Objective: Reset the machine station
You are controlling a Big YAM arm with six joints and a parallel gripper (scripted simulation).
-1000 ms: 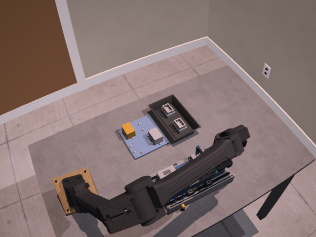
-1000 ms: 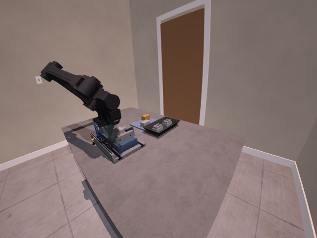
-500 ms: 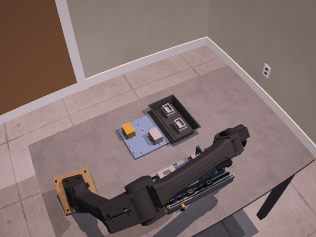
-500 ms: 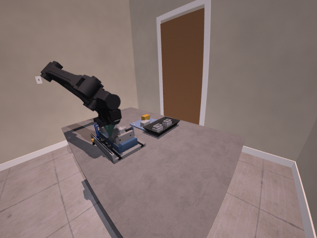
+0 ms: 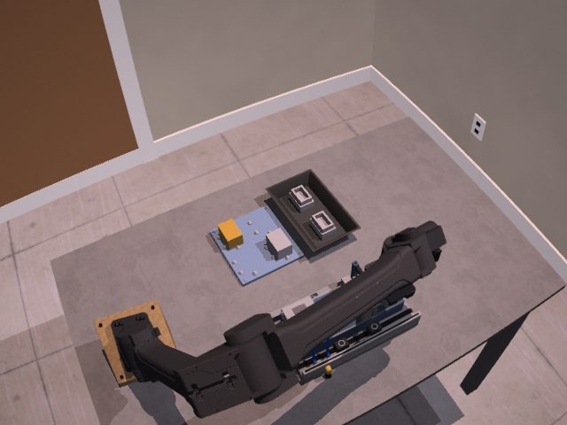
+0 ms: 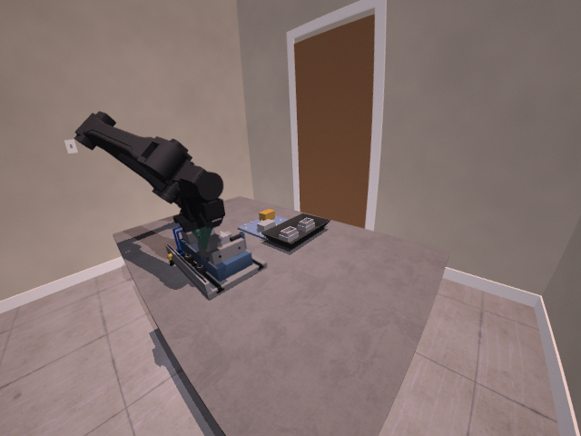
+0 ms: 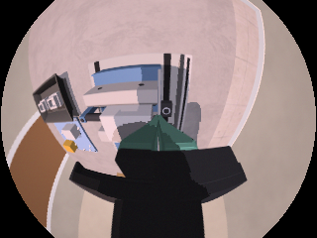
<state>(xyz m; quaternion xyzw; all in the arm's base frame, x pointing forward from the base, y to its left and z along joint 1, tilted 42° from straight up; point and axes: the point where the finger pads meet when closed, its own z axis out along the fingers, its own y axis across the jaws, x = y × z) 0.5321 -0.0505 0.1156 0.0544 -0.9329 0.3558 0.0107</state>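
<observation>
The gray rail is 70 mm below my hand, 70 mm behind it and 50 mm to the right of it. From my hand the other things lie so: yellow brass blank (360 mm to the left, 240 mm behind, 80 mm below); then blue vise (80 mm behind, 60 mm below, 40 mm to the left).
</observation>
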